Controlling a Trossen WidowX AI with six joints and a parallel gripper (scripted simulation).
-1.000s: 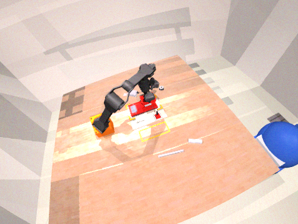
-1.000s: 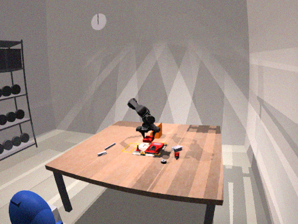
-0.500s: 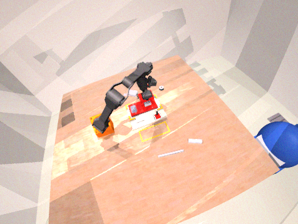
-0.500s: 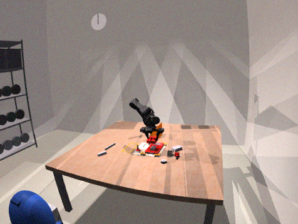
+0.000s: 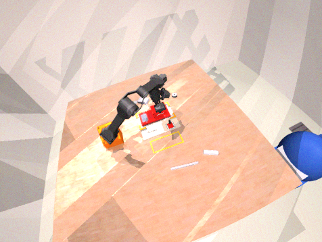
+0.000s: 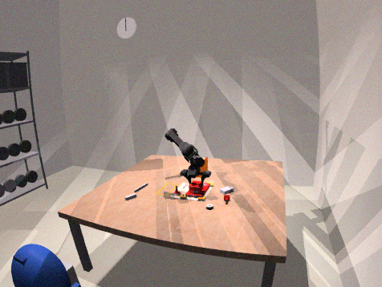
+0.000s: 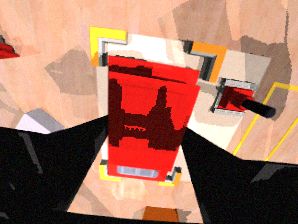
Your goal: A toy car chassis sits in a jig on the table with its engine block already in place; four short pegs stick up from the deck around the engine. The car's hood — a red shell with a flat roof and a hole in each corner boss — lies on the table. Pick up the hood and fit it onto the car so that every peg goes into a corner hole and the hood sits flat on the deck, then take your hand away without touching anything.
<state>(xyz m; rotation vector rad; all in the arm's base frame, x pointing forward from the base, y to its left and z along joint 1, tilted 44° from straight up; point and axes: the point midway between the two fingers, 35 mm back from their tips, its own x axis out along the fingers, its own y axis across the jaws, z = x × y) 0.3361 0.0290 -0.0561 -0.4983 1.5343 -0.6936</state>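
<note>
Now: the red hood right at my gripper tip. From my gripper tip the other things lie so: grey rod (2 cm behind, 40 cm to the right, 5 cm below).
</note>
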